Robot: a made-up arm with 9 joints. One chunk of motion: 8 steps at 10 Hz.
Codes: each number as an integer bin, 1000 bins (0 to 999) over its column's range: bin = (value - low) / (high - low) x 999, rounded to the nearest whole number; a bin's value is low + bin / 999 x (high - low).
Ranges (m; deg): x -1.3..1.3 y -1.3..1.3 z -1.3..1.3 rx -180..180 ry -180..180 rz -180..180
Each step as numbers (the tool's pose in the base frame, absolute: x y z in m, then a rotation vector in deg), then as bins.
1 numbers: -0.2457 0.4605 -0.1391 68.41 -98.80 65.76
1 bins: 405 676 446 689 225 682
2 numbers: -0.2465 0.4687 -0.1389 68.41 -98.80 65.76
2 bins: 405 680 446 689 225 682
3 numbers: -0.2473 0.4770 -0.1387 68.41 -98.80 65.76
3 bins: 404 683 446 689 225 682
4 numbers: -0.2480 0.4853 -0.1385 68.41 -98.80 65.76
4 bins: 404 686 446 689 225 682
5 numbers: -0.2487 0.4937 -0.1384 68.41 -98.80 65.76
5 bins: 404 689 446 689 225 682
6 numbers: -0.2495 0.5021 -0.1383 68.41 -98.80 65.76
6 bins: 404 692 446 689 225 682
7 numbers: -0.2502 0.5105 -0.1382 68.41 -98.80 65.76
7 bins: 403 696 446 689 225 682
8 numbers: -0.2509 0.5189 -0.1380 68.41 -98.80 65.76
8 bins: 403 699 446 689 225 682
